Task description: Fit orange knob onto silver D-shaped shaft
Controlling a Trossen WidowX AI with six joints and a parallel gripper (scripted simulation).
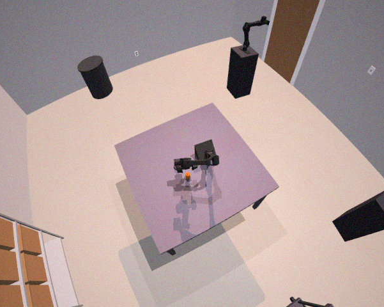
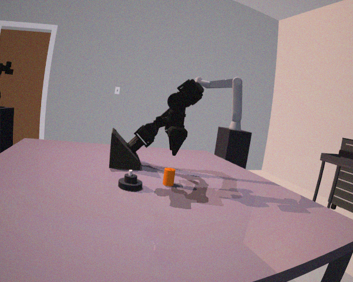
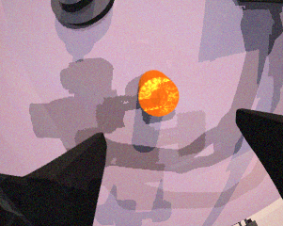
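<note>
Now: gripper tip 8 cm above the orange knob. The rest, counted from my gripper tip: round black pedestal 5 cm ahead, 15 cm to the right, 9 cm below.
</note>
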